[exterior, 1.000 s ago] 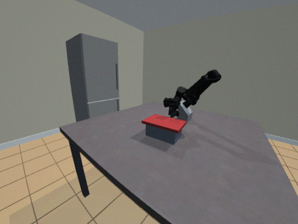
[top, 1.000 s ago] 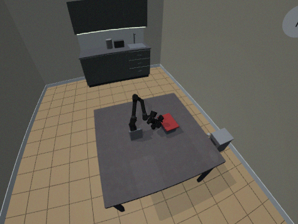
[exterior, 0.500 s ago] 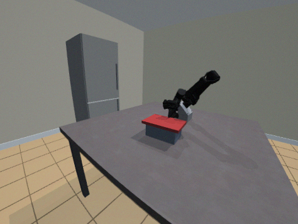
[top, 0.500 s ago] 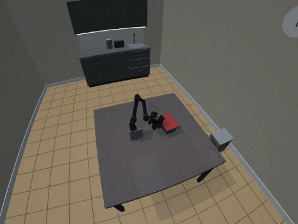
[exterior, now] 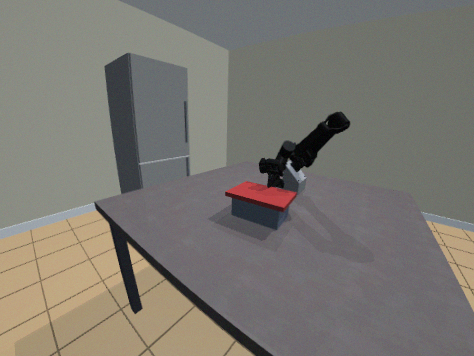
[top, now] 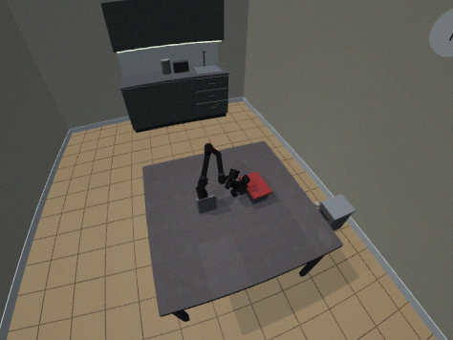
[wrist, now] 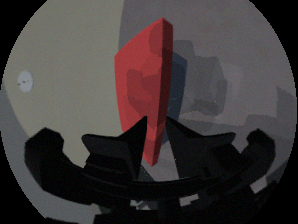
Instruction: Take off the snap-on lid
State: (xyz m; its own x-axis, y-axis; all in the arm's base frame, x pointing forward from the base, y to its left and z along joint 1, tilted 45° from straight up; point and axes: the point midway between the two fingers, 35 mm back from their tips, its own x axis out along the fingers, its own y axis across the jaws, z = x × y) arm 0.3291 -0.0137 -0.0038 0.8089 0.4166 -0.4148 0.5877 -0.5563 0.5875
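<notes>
The lid is 70 mm ahead of my gripper tip. From my gripper tip the other things lie so: blue-grey storage box: 70 mm ahead, 40 mm below.
</notes>
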